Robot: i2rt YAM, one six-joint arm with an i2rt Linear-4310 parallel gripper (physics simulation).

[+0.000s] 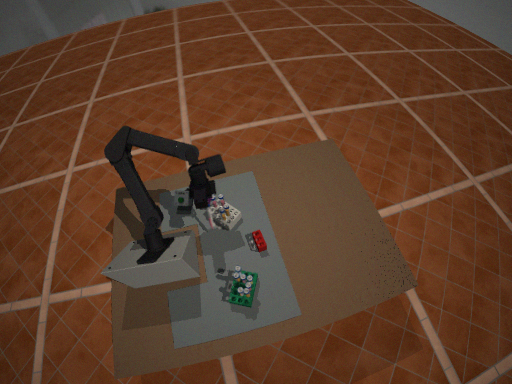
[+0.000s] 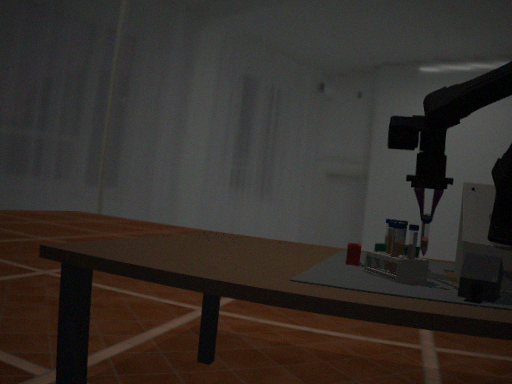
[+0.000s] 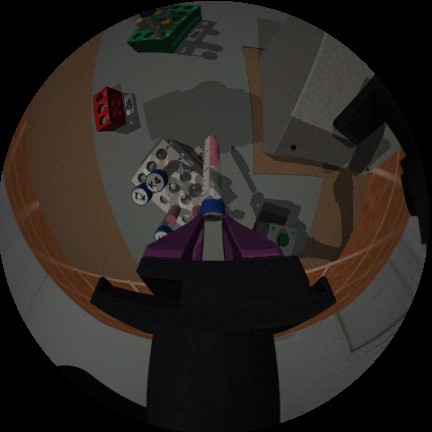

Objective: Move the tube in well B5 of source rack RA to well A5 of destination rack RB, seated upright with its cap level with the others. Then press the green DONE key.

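Where they show: gripper, fingertip midpoint: (image 2: 426, 221) (image 3: 212, 217); arm's base at its link origin: (image 1: 157, 250) (image 2: 505, 214).
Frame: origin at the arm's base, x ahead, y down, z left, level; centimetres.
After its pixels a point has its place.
Note:
My gripper (image 1: 208, 202) @[y 3.5, x 18.3, z 20.1 cm] (image 2: 426, 217) @[y 3.5, x 18.3, z 20.1 cm] (image 3: 212, 217) @[y 3.5, x 18.3, z 20.1 cm] is shut on a tube (image 1: 210, 219) @[y 7.5, x 18.8, z 14.6 cm] (image 2: 425, 234) @[y 6.6, x 18.5, z 17.3 cm] (image 3: 212, 172) @[y 5.3, x 18.6, z 16.2 cm] with a blue cap and pink contents. The tube hangs roughly upright, its lower tip near the top level of the white rack (image 1: 233, 215) @[y 12.0, x 28.2, z 17.8 cm] (image 2: 411, 271) @[y 14.6, x 19.7, z 25.0 cm] (image 3: 175, 158), over or beside the rack's edge on the base side. Several blue-capped tubes stand in the white rack. The green rack (image 1: 253, 286) (image 3: 155, 46) also holds several tubes. Rack and well labels are not readable enough to tell RA from RB. The green DONE key (image 1: 181, 200) @[y 10.2, x 4.8, z 27.5 cm] (image 3: 283, 239) @[y 10.1, x 4.5, z 27.6 cm] sits on a small grey box.
A small red rack (image 1: 259, 241) @[y 12.1, x 38.1, z 4.3 cm] (image 2: 353, 254) @[y 14.3, x 37.2, z 9.2 cm] (image 3: 109, 111) @[y 12.3, x 36.0, z 6.7 cm] stands between the white and green racks, farther out from the arm. The arm's pale base block (image 1: 165, 272) @[y 3.1, x 2.3, z -7.5 cm] (image 3: 280, 120) @[y 10.2, x 10.2, z 8.7 cm] stands on the table near these racks. A blue-grey mat (image 1: 200, 330) @[y 17.0, x 11.5, z -27.7 cm] lies under the racks.

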